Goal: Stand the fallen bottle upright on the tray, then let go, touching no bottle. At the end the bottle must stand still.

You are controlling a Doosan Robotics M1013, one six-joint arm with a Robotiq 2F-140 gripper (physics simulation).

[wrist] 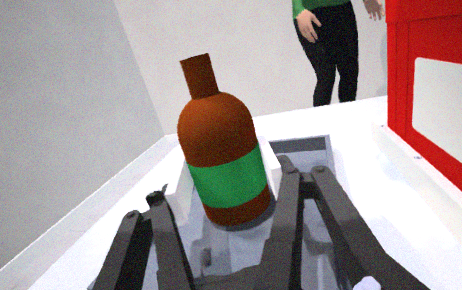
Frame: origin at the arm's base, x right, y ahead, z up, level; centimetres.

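Seen in the pictures: gripper, fingertip midpoint: [224, 158].
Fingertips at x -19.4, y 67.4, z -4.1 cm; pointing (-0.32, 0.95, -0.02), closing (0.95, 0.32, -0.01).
Observation:
A point is followed by its place in that frame.
A brown bottle [217, 130] {x -17.8, y 64.2, z 0.2 cm} with a green label stands nearly upright in the wrist view, its neck leaning a little to the left. My gripper [224, 158] {x -19.4, y 67.4, z -4.1 cm} is shut on it, with a pale finger pad on each side at label height. The bottle's base is over the grey tray [301, 145] {x -12.3, y 79.0, z -9.2 cm}, with a dark shadow close under it. Whether the base touches the tray floor I cannot tell. The gripper's dark linkages hide parts of the tray.
A white surface [357, 117] {x -2.5, y 90.9, z -10.7 cm} surrounds the tray, with a raised edge at the left. A red cabinet [398, 65] {x -1.0, y 76.5, z 0.1 cm} with a pale panel stands at the right. A person [332, 45] in dark trousers stands behind. Part of a pale object [367, 284] shows at the bottom right.

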